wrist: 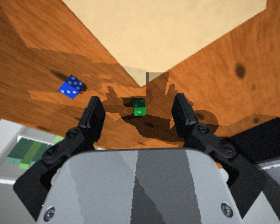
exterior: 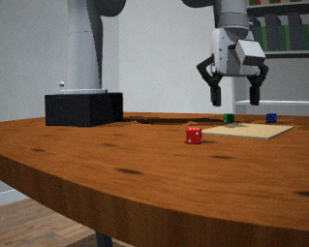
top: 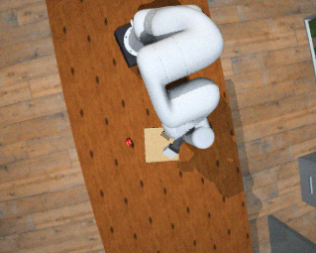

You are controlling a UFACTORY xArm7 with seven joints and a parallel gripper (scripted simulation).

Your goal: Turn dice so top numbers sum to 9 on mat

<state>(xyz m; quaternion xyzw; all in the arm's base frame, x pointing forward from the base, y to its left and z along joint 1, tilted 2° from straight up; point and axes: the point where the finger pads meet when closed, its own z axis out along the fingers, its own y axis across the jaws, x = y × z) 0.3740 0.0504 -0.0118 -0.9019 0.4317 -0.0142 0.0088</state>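
Now: hand 20 mm past the green die, 30 mm to the right of it and 40 mm above it. Also, from my hand: red die 10 mm behind, 210 mm to the right, 40 mm below; then blue die 70 mm ahead, 50 mm to the left, 40 mm below; then tan mat 40 mm ahead, 90 mm to the right, 50 mm below.
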